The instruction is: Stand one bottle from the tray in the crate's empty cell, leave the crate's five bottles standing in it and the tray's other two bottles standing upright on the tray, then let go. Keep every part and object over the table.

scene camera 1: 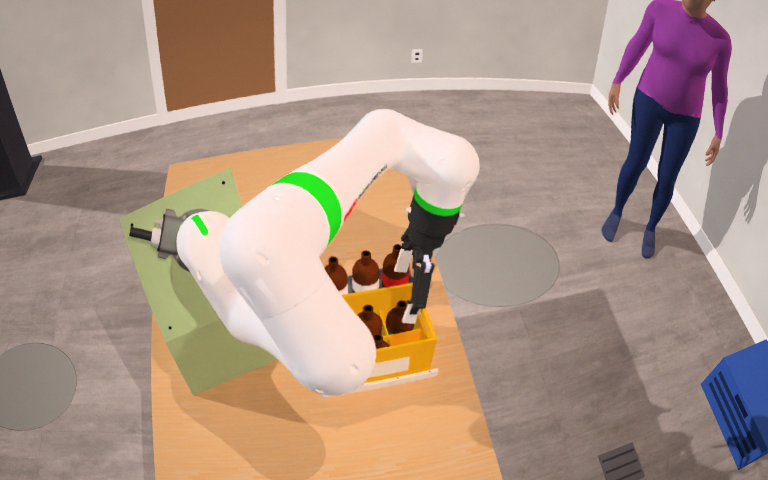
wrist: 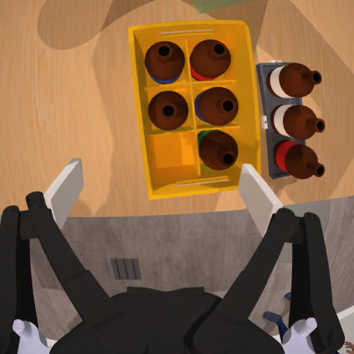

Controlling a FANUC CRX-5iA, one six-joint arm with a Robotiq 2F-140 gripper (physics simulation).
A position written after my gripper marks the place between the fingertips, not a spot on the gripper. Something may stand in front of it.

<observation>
My gripper shows in scene camera 1 (404,295) and in the wrist view (161,174).
</observation>
